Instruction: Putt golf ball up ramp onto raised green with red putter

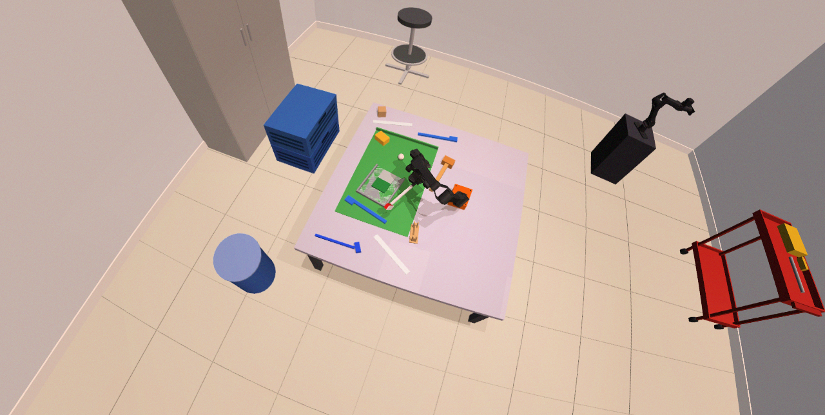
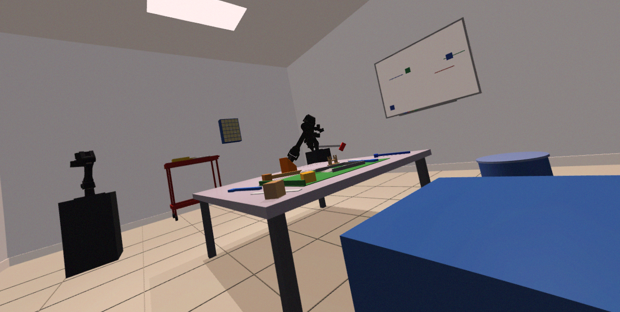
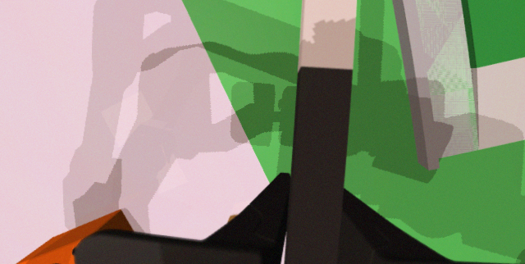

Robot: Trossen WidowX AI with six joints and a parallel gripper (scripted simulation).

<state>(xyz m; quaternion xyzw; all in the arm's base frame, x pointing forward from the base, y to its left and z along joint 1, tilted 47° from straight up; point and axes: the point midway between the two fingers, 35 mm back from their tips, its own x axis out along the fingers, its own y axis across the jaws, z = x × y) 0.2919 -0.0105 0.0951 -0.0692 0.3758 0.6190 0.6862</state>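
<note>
The red putter is 5 cm ahead of my gripper tip, 11 cm to the left of it and 1 cm above it. The rest, counted from my gripper tip: blue putter (29 cm ahead, 49 cm to the left, 13 cm below); then white golf ball (19 cm ahead, 24 cm to the right, 12 cm below); then orange block (37 cm ahead, 33 cm to the right, 12 cm below).
</note>
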